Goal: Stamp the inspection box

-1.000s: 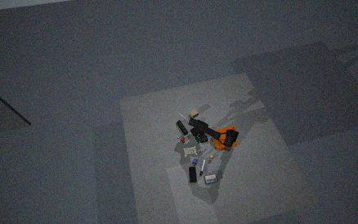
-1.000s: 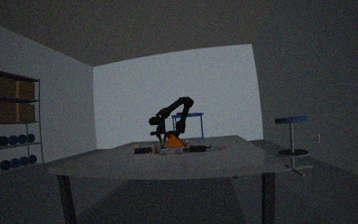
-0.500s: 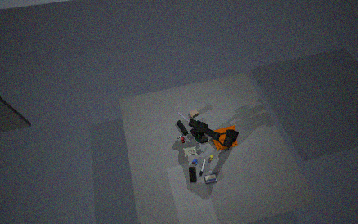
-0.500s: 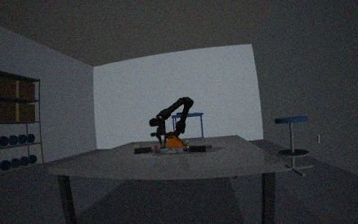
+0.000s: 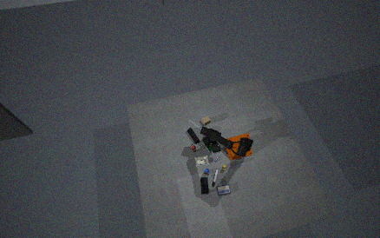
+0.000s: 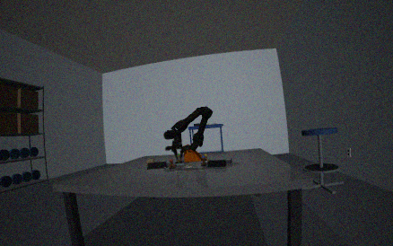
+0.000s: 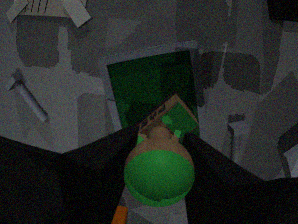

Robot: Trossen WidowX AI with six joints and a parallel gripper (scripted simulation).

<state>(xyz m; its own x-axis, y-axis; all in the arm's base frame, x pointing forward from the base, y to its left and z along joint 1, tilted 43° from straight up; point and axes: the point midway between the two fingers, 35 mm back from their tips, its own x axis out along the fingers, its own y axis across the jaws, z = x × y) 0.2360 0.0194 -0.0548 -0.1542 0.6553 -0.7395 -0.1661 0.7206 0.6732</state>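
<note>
Right now the green-knobbed stamp is right at my gripper tip. Also, from my gripper tip: green ink pad (30 mm below); then red stamp (150 mm ahead, 20 mm below, 10 mm to the left); then white card (110 mm to the left, 100 mm ahead, 40 mm below).
</note>
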